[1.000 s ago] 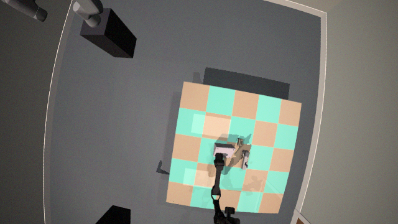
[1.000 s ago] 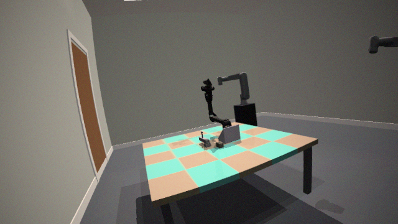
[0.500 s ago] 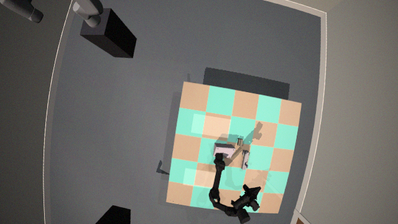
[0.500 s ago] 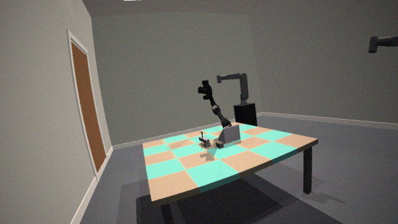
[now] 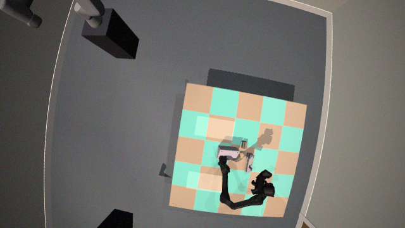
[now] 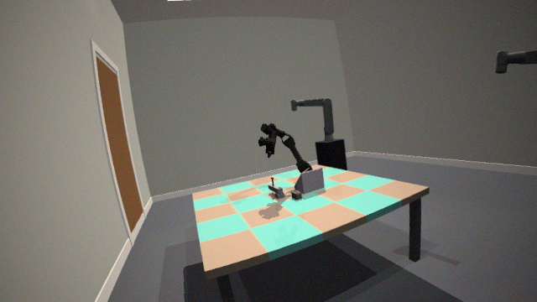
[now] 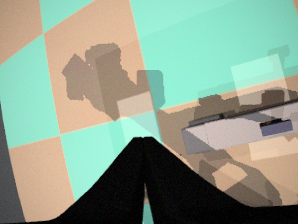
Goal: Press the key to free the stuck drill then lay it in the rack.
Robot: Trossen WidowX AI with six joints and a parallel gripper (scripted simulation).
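The dark key piece lies 20 mm behind my gripper tip, 50 mm to the right of it and 190 mm below it. Also, from my gripper tip: light grey fixture (20 mm behind, 20 mm to the right, 240 mm below); then dark rack (100 mm behind, 150 mm to the left, 260 mm below); then drill (20 mm behind, 230 mm below).
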